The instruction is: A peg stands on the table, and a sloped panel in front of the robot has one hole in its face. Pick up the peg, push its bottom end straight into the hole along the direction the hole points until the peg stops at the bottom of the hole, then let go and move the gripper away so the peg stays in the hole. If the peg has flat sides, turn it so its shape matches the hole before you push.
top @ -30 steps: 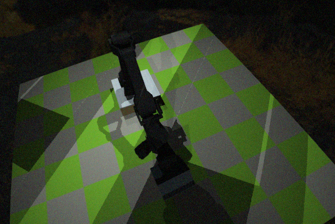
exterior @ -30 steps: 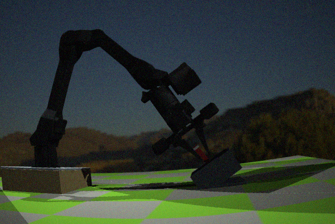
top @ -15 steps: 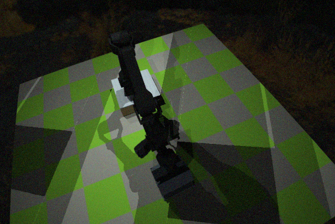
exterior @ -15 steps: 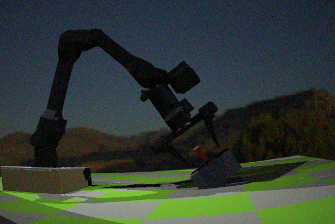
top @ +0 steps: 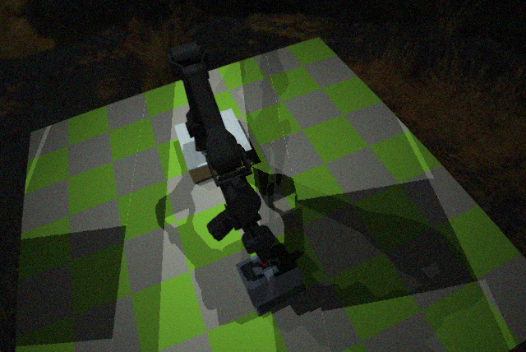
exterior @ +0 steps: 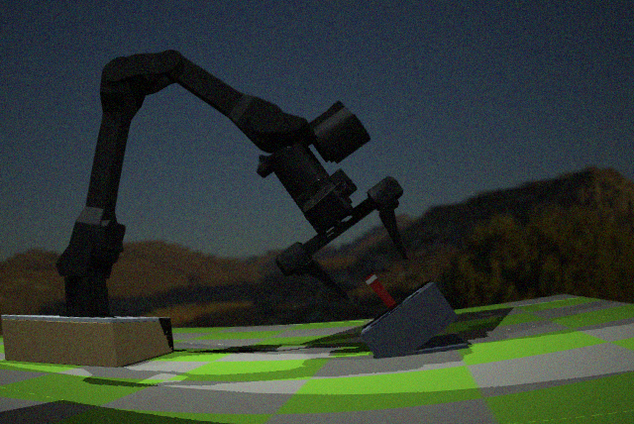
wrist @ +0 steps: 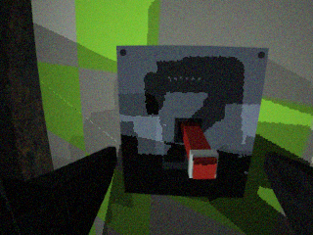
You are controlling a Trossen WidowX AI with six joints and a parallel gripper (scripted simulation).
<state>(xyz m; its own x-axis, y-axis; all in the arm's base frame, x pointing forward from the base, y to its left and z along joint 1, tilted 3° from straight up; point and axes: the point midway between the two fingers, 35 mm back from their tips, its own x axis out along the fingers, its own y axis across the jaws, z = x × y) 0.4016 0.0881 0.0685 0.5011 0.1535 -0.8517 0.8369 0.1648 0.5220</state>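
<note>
The red peg lies 10 mm below my gripper tip. The rest, counted from my gripper tip: sloped panel 60 mm below, 30 mm ahead, 10 mm to the left.
</note>
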